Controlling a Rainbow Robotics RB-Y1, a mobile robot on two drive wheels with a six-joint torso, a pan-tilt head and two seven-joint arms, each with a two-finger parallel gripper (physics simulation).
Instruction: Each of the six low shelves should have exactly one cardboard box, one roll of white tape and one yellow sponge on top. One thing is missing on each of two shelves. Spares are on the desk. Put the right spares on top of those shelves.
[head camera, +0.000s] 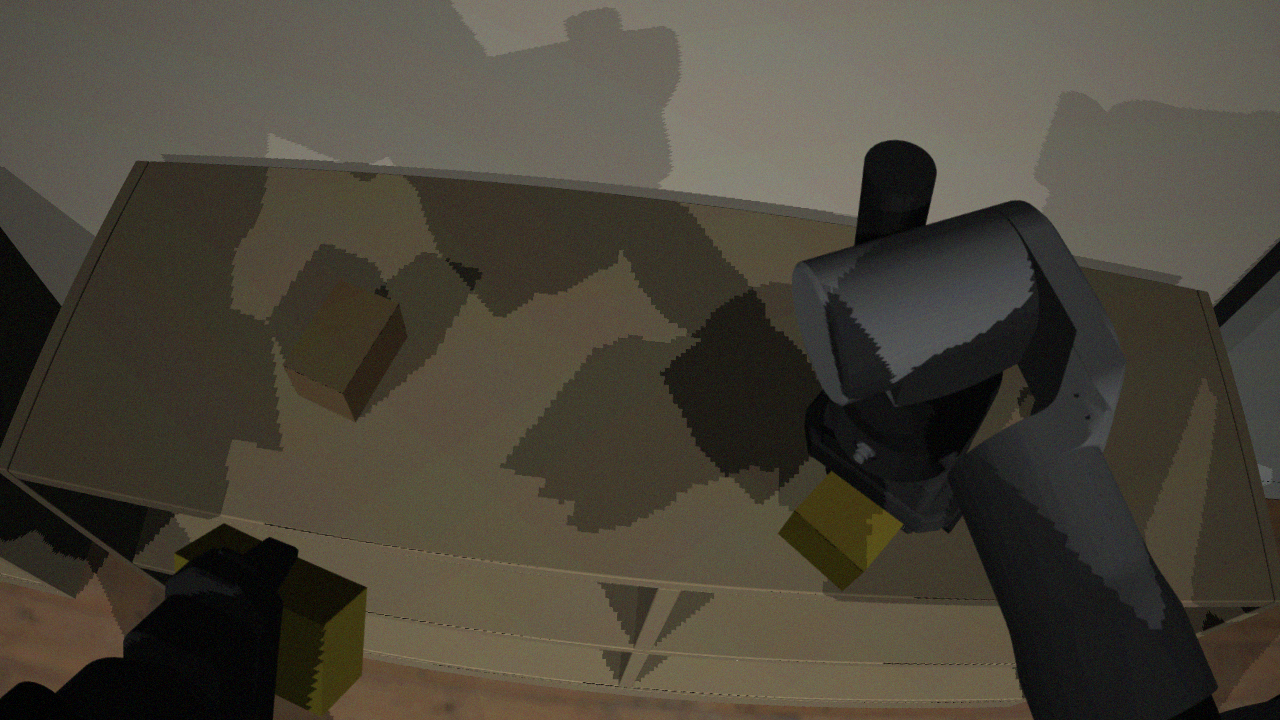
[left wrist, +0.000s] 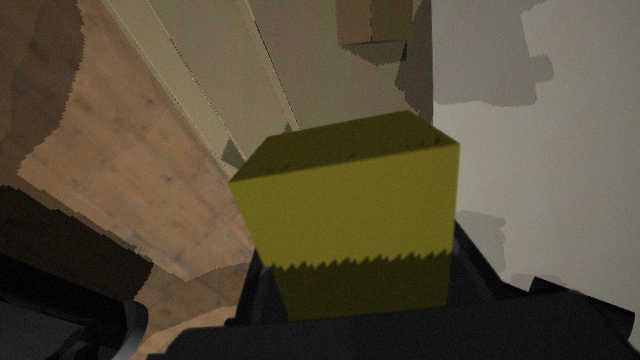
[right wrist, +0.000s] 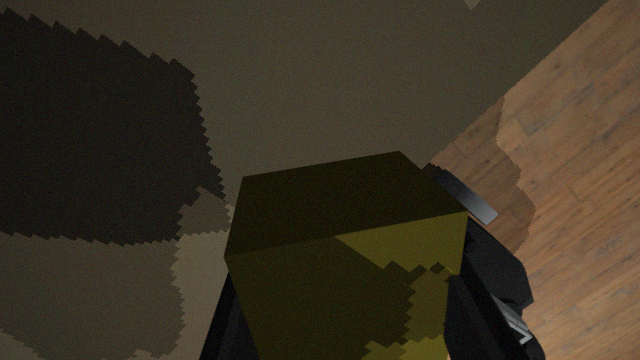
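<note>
My left gripper (head camera: 259, 573) (left wrist: 348, 208) is shut on a yellow sponge (head camera: 335, 635) (left wrist: 350, 200), at the front left edge of a wooden shelf unit (head camera: 537, 429). My right gripper (head camera: 875, 512) (right wrist: 340, 240) is shut on another yellow sponge (head camera: 827, 535) (right wrist: 340, 205), over the front right part of the unit's top in the head view; whether this sponge touches the top is unclear. A cardboard box (head camera: 344, 335) (left wrist: 372, 20) sits on the top, left of the middle. The right arm hides part of the top. White tape does not show in these views.
A pale wall (head camera: 805, 116) (left wrist: 550, 175) stands behind the unit. Wooden floor (left wrist: 135, 130) (right wrist: 590, 150) shows along its front. A divider (head camera: 646, 626) stands in the unit's open front. The right forearm (head camera: 1065, 573) crosses the right end of the unit.
</note>
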